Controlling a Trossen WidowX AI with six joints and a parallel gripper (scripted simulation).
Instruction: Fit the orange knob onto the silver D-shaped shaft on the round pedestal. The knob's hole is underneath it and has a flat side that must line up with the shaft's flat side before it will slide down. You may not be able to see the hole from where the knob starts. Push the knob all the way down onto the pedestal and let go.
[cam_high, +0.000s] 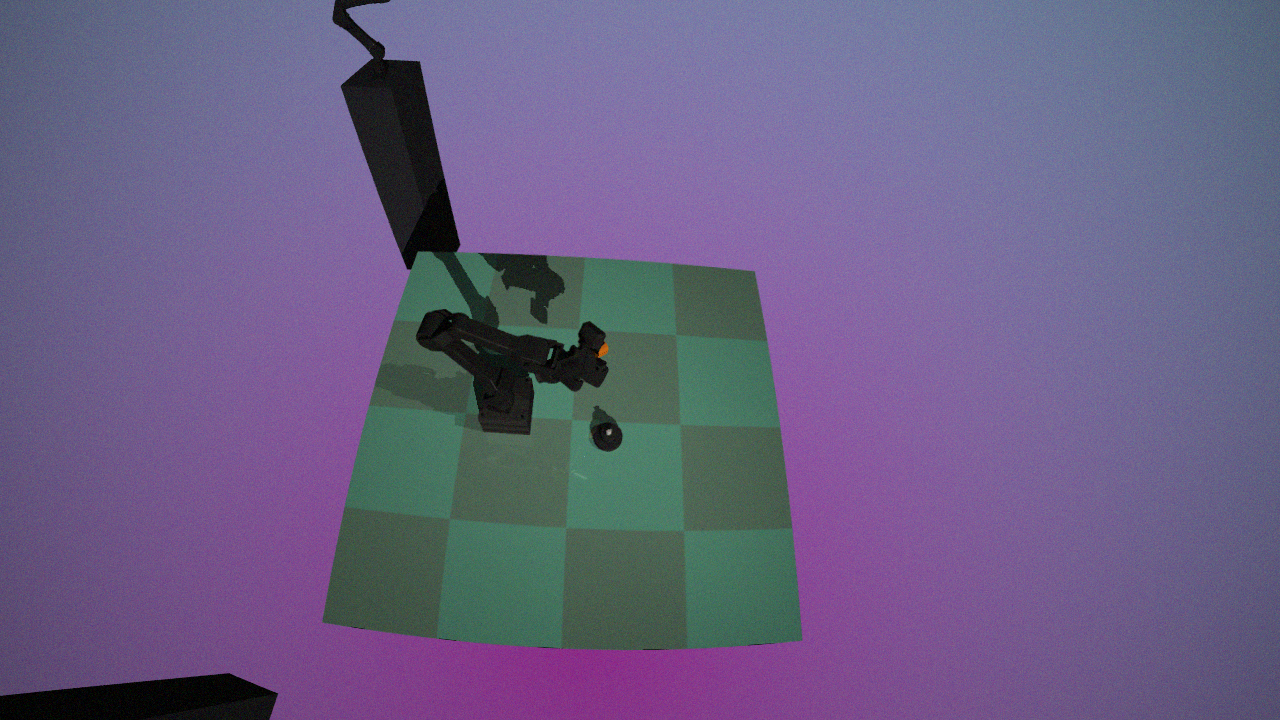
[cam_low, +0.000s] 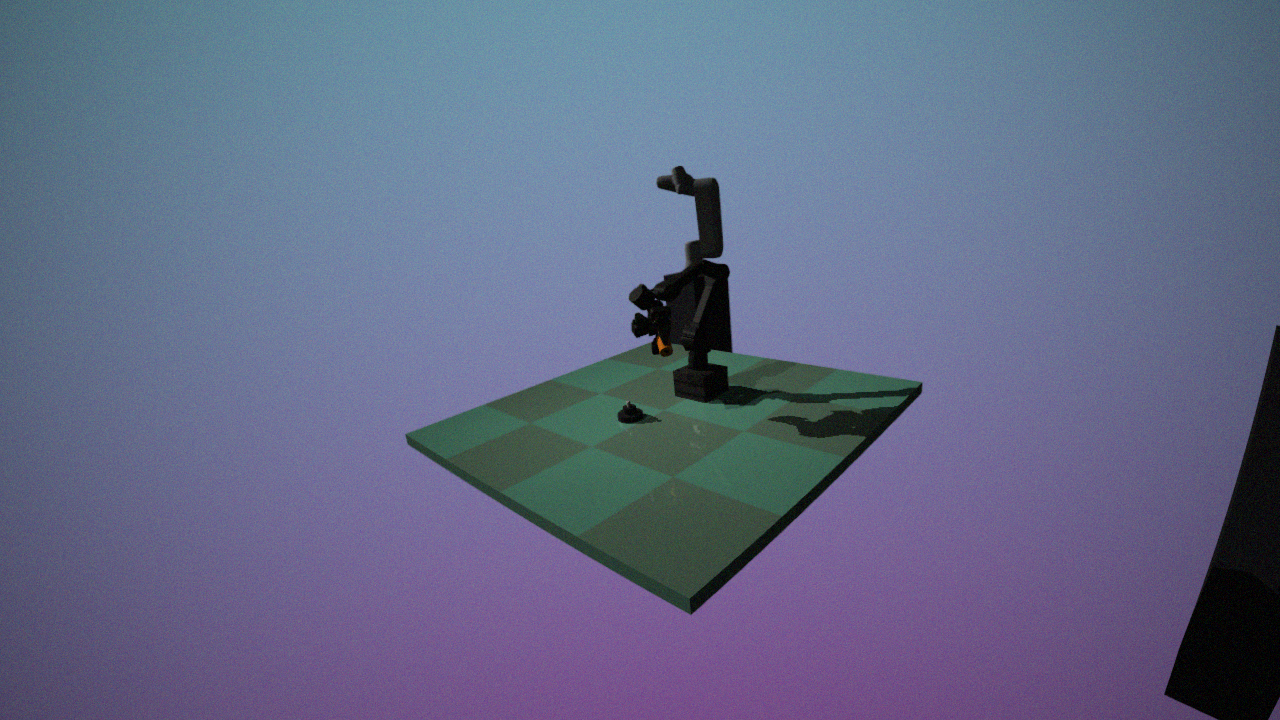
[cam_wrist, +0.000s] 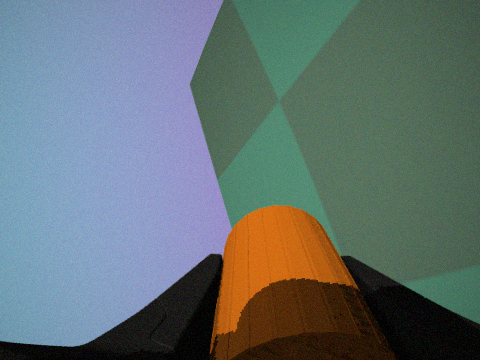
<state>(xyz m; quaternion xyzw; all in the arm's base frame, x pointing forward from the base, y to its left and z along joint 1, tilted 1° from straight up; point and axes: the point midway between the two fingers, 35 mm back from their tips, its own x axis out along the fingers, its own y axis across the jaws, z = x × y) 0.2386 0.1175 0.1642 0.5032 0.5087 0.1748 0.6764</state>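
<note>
Now: the orange knob 3 cm to the right of my gripper tip, 2 cm behind it and 2 cm above it. From my gripper tip the other things lie so: round pedestal (22 cm below, 14 cm to the right, 6 cm ahead).
</note>
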